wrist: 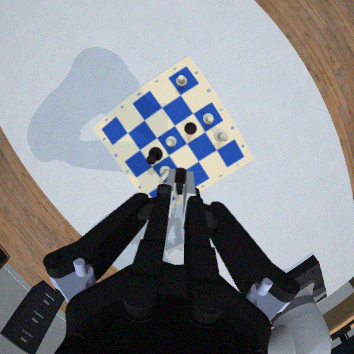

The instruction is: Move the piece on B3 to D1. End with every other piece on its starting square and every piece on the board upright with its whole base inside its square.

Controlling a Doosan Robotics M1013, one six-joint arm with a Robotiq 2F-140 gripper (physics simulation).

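Frame: origin at the arm's base, x ahead, y left, z up, level; metres.
Seen in the pictures: gripper, fingertip midpoint: [179, 179]; arm's base, origin of the base link: [289, 303].
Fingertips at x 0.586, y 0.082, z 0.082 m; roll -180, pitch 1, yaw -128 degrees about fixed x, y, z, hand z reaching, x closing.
Observation:
Offsets run from my fingertips to a thing's top centre. "pt": to the spot under its first point.
My gripper [179, 179] is shut on a black piece {0.002 m right, 0.002 m ahead, 0.033 m up} [180, 175], held above the board {pt 0.102 m right, 0.064 m back, 0.111 m down} [246, 161] near the lower middle of the wrist view; its lower part is partly hidden by the fingers. B3, a light square, lies just above the fingertips in the view, partly covered by them. D1 [196, 100] is a bare light square at the board's upper right edge, between the white piece on E1 {0.070 m right, 0.118 m ahead, 0.079 m down} [181, 80] and the white piece on C1 {0.076 m right, 0.039 m ahead, 0.079 m down} [208, 118].
A white piece {0.080 m right, 0.003 m ahead, 0.067 m down} [221, 135] stands on B1, a black piece {0.041 m right, 0.040 m ahead, 0.078 m down} [190, 128] on C2, a white piece {0.000 m left, 0.037 m ahead, 0.079 m down} [171, 141] on C3, a black piece {0.035 m left, 0.032 m ahead, 0.058 m down} [154, 155] on C4 and a white piece {0.036 m left, 0.004 m back, 0.071 m down} [164, 172] on B4. The fingers hide the board's near corner. Arm shadow crosses the left side.

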